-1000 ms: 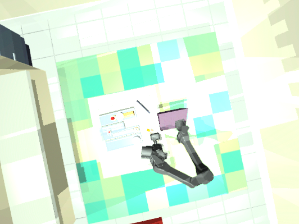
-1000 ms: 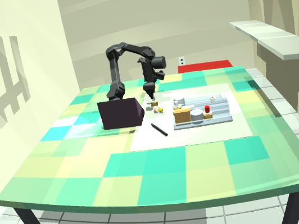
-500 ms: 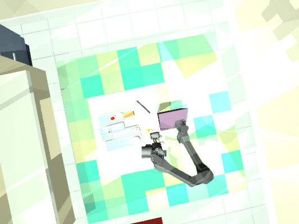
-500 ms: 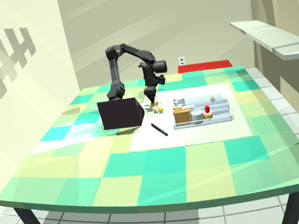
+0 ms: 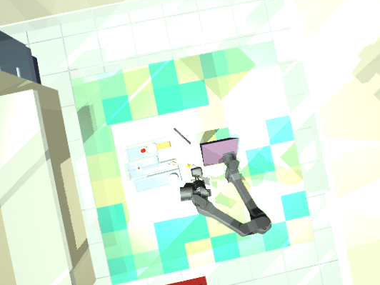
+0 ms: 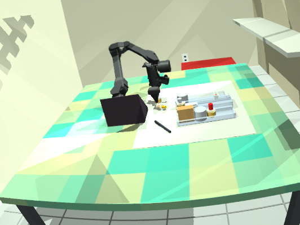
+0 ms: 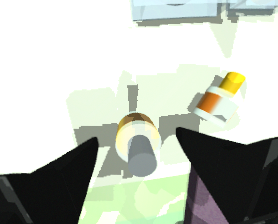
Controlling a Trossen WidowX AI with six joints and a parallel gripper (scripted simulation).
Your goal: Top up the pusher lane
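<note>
The brown box lies 140 mm ahead of my gripper tip, 260 mm to the right of it and 20 mm above it. Round my gripper tip: lane rack 270 mm ahead, 160 mm to the right; dark pen 20 mm ahead, 280 mm to the right, 20 mm below.
</note>
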